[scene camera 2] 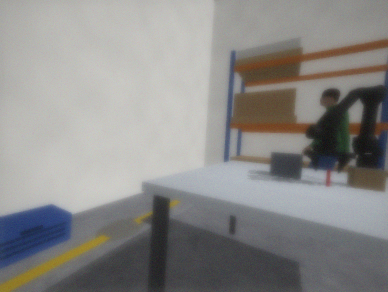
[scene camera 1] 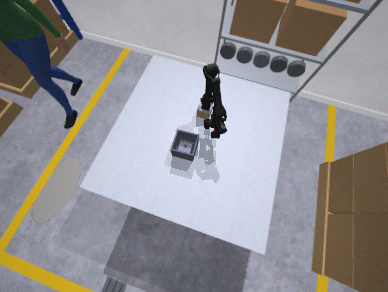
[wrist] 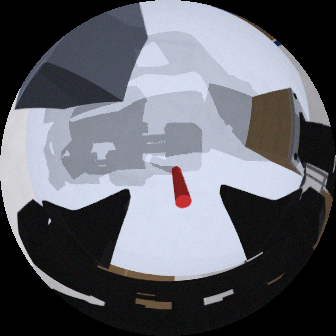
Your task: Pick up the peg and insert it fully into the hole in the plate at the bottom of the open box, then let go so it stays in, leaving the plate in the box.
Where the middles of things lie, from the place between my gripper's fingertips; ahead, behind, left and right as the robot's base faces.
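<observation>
Position of the dark grey box (scene camera 2: 288, 165), counted from my hand: 190 mm ahead of it, 150 mm to the right of it.
</observation>
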